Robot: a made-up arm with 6 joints. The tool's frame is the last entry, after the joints. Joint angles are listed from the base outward.
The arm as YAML. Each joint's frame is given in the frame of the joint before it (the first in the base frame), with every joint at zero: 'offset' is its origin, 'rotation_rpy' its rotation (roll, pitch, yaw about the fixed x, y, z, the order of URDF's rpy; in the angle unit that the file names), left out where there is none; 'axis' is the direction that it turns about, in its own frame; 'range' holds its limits. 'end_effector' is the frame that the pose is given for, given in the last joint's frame.
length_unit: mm
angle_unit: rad
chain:
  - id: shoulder
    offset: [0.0, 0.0, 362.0]
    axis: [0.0, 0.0, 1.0]
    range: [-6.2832, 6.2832]
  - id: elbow
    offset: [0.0, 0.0, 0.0]
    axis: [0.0, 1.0, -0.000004]
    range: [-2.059, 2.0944]
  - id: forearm
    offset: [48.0, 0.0, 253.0]
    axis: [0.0, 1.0, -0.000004]
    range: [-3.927, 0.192]
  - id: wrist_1
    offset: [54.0, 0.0, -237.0]
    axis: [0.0, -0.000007, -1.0]
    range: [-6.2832, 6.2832]
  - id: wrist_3
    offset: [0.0, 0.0, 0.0]
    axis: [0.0, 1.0, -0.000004]
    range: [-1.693, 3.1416]
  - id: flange
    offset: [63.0, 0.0, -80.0]
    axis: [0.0, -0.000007, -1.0]
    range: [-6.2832, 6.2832]
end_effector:
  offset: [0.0, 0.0, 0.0]
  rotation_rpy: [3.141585, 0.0, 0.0]
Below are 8 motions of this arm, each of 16 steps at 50 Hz.
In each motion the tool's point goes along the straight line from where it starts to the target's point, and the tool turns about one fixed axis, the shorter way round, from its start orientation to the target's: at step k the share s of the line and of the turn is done. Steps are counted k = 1, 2, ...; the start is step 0. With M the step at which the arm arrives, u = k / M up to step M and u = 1 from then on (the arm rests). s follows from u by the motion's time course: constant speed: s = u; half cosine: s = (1 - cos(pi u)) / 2; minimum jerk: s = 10 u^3 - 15 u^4 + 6 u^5.
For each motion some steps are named. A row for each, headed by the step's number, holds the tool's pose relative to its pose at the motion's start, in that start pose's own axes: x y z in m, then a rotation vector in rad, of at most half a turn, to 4 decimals.
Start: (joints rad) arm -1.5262 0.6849 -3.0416 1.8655 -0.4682 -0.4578
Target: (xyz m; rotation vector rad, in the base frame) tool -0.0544 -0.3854 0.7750 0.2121 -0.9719 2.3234
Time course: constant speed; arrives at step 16
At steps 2, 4, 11, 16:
2: -0.0028 -0.0029 0.0017 0.0352 -0.0309 -0.0601
4: -0.0056 -0.0058 0.0035 0.0703 -0.0618 -0.1203
11: -0.0154 -0.0160 0.0095 0.1934 -0.1699 -0.3308
16: -0.0225 -0.0233 0.0139 0.2813 -0.2471 -0.4812

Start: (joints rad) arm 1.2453 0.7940 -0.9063 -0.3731 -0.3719 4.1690
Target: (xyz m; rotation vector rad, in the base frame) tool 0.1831 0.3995 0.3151 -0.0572 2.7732 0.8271
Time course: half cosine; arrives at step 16
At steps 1, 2, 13, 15, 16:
1: -0.0011 0.0000 -0.0006 -0.0003 -0.0023 0.0048
2: -0.0042 0.0000 -0.0022 -0.0013 -0.0091 0.0192
13: -0.1021 -0.0009 -0.0533 -0.0309 -0.2184 0.4613
15: -0.1104 -0.0010 -0.0576 -0.0334 -0.2362 0.4989
16: -0.1115 -0.0010 -0.0582 -0.0338 -0.2385 0.5037

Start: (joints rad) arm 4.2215 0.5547 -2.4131 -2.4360 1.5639 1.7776
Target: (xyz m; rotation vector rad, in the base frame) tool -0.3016 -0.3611 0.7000 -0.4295 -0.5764 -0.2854
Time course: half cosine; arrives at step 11
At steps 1, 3, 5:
1: -0.0014 0.0000 -0.0002 0.0005 0.0005 -0.0026
3: -0.0121 -0.0003 -0.0021 0.0044 0.0041 -0.0219
5: -0.0302 -0.0008 -0.0052 0.0109 0.0101 -0.0543

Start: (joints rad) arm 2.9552 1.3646 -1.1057 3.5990 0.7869 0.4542
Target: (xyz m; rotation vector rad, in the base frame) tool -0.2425 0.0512 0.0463 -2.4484 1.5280 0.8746
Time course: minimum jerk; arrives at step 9
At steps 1, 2, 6, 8, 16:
1: -0.0002 0.0002 -0.0002 -0.0004 -0.0003 0.0008
2: -0.0015 0.0010 -0.0010 -0.0024 -0.0023 0.0053
6: -0.0153 0.0105 -0.0105 -0.0250 -0.0234 0.0552
8: -0.0191 0.0131 -0.0131 -0.0313 -0.0293 0.0691
16: -0.0193 0.0133 -0.0133 -0.0316 -0.0297 0.0699

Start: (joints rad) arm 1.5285 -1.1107 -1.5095 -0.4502 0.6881 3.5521
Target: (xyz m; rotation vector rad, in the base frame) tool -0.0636 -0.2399 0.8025 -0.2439 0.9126 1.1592
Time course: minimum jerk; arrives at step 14
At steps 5, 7, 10, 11, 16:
5: -0.0079 0.0023 -0.0418 0.0509 -0.0867 0.0027
7: -0.0161 0.0047 -0.0849 0.1034 -0.1759 0.0054
10: -0.0275 0.0081 -0.1452 0.1768 -0.3008 0.0093
11: -0.0300 0.0088 -0.1579 0.1924 -0.3273 0.0101
16: -0.0322 0.0094 -0.1697 0.2067 -0.3517 0.0109

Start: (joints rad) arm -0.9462 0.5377 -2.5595 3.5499 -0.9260 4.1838
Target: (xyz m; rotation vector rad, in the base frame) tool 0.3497 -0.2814 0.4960 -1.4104 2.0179 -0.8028
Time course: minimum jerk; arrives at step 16
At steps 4, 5, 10, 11, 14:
4: -0.0076 0.0086 0.0107 -0.0337 -0.0324 0.0053
5: -0.0132 0.0150 0.0187 -0.0586 -0.0564 0.0092
10: -0.0533 0.0602 0.0752 -0.2358 -0.2271 0.0370
11: -0.0603 0.0681 0.0851 -0.2667 -0.2569 0.0419
14: -0.0723 0.0817 0.1021 -0.3201 -0.3083 0.0502

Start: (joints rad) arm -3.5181 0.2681 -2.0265 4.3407 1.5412 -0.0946
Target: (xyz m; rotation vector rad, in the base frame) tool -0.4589 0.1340 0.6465 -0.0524 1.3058 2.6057
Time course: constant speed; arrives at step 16
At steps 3, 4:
3: 0.0136 -0.0079 -0.0267 -0.0533 0.0525 -0.0181
4: 0.0181 -0.0105 -0.0356 -0.0711 0.0700 -0.0241

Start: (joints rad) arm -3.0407 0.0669 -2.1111 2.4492 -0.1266 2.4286
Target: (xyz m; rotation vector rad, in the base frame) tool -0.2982 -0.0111 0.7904 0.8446 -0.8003 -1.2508
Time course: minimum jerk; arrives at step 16
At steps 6, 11, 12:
6: 0.0093 0.0132 -0.0074 -0.0289 0.0288 -0.0274
11: 0.0278 0.0393 -0.0219 -0.0860 0.0858 -0.0817
12: 0.0303 0.0430 -0.0240 -0.0940 0.0938 -0.0894

